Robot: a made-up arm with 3 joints. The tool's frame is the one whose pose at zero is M.
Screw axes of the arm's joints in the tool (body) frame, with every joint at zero. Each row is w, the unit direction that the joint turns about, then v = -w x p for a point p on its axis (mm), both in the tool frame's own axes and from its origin. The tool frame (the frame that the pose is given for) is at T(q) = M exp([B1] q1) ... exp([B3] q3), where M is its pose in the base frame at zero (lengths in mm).
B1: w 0 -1 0 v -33.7 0 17.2
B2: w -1 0 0 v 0 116.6 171.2
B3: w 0 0 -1 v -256.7 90.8 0
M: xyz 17.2 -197.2 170.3 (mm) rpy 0 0 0 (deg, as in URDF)
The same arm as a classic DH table. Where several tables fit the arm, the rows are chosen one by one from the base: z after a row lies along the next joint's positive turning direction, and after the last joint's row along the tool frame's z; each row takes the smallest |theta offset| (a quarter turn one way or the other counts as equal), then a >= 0, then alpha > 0; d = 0 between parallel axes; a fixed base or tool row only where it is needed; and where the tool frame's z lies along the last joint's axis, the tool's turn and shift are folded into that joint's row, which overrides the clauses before.
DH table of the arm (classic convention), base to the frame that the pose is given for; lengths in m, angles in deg. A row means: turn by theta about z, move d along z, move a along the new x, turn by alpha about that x. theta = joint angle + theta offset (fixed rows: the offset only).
base (fixed): theta0 0; d 0.1366; a 0; alpha 90
joint 1: theta0 -90; d 0.026; a 0.0829; alpha 90
joint 2: theta0 -90; d -0.108; a 0.0855; alpha -90
joint 3: theta0 19.48; d 0; a -0.2723; alpha 180
tool (fixed): theta0 -70.52; d 0.1166; a 0; alpha 0

